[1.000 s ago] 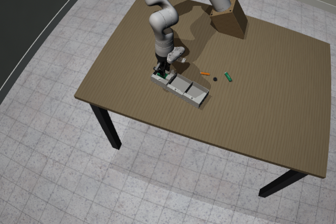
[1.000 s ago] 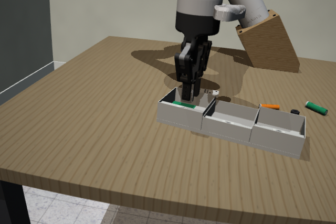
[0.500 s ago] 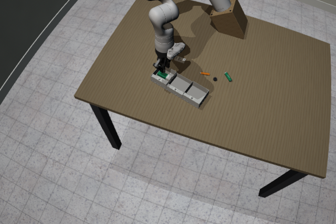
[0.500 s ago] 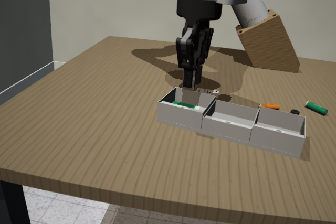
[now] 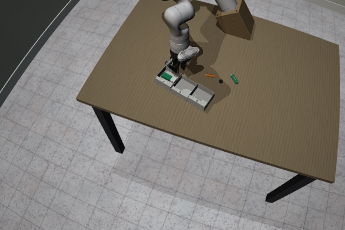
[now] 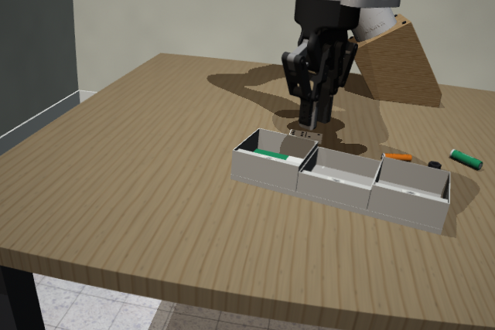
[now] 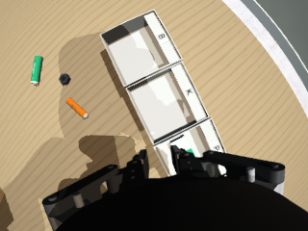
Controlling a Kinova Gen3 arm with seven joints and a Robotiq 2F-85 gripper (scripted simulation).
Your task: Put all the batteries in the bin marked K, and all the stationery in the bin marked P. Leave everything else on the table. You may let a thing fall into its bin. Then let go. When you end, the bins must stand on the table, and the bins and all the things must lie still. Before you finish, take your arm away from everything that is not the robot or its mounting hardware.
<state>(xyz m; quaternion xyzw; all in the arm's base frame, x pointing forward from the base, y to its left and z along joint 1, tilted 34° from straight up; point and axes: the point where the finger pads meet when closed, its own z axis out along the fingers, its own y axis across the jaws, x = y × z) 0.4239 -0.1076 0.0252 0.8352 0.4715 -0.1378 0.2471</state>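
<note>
The green battery lies 90 mm behind my hand, 230 mm to the left of it and 70 mm below it. Round my hand: eraser 20 mm ahead, 40 mm to the right, 70 mm below; white domino 100 mm behind, 10 mm to the right, 80 mm below; three joined grey bins 50 mm ahead, 40 mm to the left, 60 mm below.
</note>
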